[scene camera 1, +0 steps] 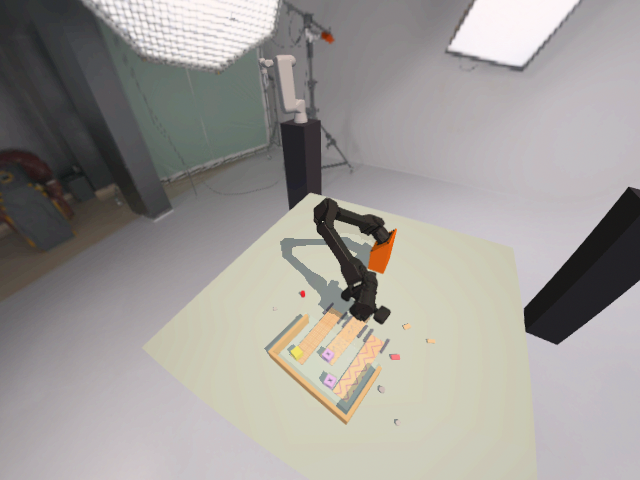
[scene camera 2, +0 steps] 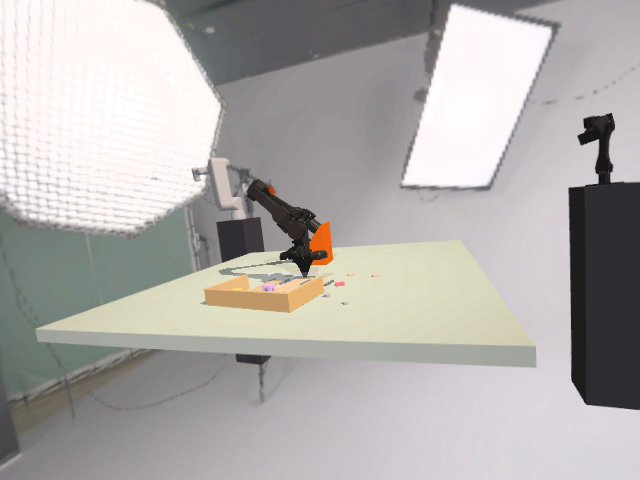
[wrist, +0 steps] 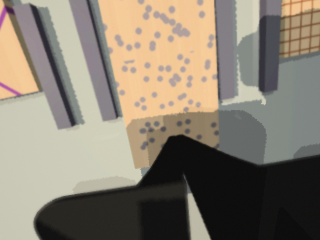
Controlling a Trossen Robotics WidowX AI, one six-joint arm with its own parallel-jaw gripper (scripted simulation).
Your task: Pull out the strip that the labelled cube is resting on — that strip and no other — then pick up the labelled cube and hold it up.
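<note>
A wooden tray is here for me to see, and so is my gripper. The wrist view, too, shows me my gripper.
</note>
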